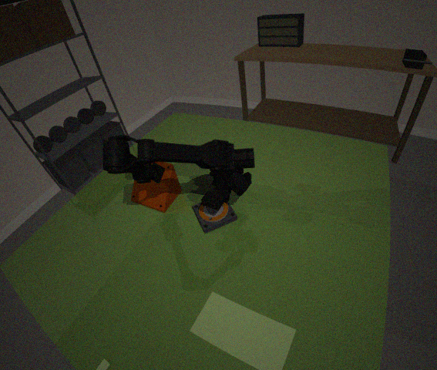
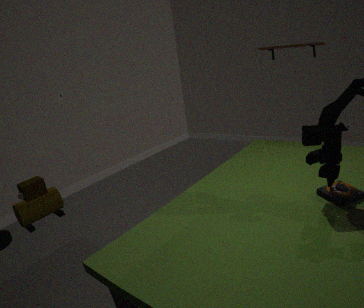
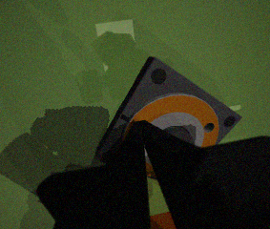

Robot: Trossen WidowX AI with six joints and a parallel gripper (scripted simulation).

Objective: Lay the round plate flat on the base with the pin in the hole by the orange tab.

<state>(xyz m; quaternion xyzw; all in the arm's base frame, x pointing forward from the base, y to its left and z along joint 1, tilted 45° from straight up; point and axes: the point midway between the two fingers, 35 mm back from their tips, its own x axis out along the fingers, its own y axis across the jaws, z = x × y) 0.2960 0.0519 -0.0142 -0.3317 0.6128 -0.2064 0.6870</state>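
Now: the round plate 20 mm to the right of my gripper tip, 20 mm below it and 20 mm behind it.
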